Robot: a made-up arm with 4 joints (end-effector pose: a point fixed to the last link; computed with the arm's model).
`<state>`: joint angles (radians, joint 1 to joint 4).
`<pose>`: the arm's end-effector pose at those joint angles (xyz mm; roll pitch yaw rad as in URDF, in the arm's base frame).
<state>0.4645 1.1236 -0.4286 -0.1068</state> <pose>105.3 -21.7 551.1 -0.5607 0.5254 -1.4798</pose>
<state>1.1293 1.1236 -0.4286 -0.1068</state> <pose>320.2 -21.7 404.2 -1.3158 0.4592 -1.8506</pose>
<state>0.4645 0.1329 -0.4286 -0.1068</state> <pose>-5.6 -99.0 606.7 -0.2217 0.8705 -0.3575</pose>
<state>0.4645 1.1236 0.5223 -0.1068</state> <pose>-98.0 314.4 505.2 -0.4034 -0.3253 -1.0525</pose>
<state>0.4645 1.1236 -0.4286 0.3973</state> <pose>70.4 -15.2 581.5 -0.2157 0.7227 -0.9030</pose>
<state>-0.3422 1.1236 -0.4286 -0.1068</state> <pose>-205.0 -21.7 508.5 0.2895 0.2945 -1.1205</pose>
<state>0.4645 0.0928 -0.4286 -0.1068</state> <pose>-8.2 -104.4 608.0 -0.1952 0.8764 -0.3014</pose>
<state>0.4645 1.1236 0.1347 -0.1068</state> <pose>-2.3 192.5 565.7 -0.4219 0.0284 -1.2079</pose>
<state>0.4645 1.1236 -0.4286 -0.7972</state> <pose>132.1 -61.7 509.9 -0.7438 0.0939 -2.0523</pose>
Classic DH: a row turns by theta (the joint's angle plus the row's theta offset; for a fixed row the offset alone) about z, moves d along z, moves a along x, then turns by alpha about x. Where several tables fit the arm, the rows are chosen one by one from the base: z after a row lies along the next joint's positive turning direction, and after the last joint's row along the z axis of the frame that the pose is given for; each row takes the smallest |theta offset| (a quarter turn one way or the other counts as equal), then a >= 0, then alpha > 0; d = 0 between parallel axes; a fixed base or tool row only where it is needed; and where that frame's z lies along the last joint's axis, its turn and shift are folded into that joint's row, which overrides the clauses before.
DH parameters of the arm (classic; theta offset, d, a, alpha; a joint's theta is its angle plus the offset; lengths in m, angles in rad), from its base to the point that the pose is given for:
base (fixed): 0 0.1663 0 -1.5708
joint 1: 0 -0.1751 -0.0687 -1.5708
joint 2: 0 0.0368 -0.2005 -1.5708
joint 3: 0 0.015 -0.066 -1.5708
joint 4: -0.7816 0 -0.0937 0
tool (fixed): 0.7816 0.4134 0 0

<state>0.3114 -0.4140 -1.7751 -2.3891</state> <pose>69.3 -111.4 -11.2 -2.1678 -0.5879 -0.7483</pose>
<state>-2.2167 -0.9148 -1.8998 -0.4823</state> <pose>60.4 45.5 221.0 -0.5132 -0.7191 -0.7444</pose>
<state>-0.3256 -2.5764 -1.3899 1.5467</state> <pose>-224.3 -10.1 268.9 1.6681 0.1961 -2.1095</pose>
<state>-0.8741 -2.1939 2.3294 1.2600</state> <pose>464.6 -464.3 52.3 -1.6959 0.3644 -2.2509</pose>
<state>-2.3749 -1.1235 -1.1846 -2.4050</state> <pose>-87.8 -9.5 121.3 1.5640 0.1584 -2.5604</pose>
